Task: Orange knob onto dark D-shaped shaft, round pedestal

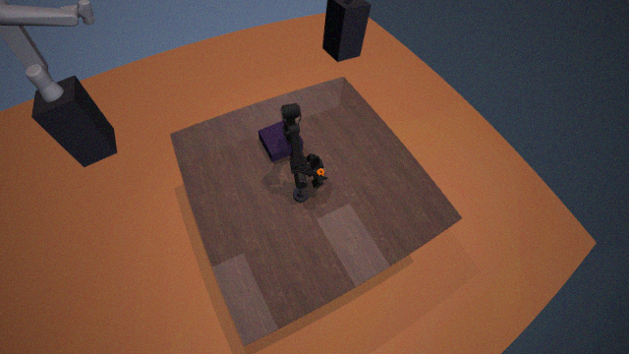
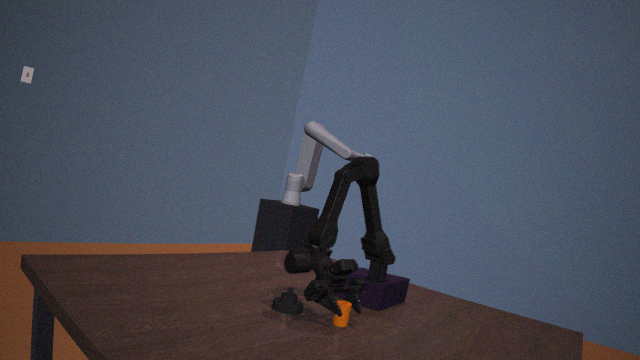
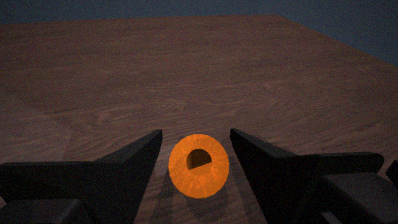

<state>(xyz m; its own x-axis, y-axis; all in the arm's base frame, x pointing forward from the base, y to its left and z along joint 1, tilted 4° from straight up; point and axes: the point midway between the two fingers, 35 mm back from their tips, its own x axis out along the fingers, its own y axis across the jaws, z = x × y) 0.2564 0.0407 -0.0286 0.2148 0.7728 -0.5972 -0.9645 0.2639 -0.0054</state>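
Right now the orange knob is 1 cm behind my gripper tip, 3 cm to the right of it and 1 cm below it. Round my gripper tip: pedestal 4 cm ahead, 17 cm to the right, 1 cm below.
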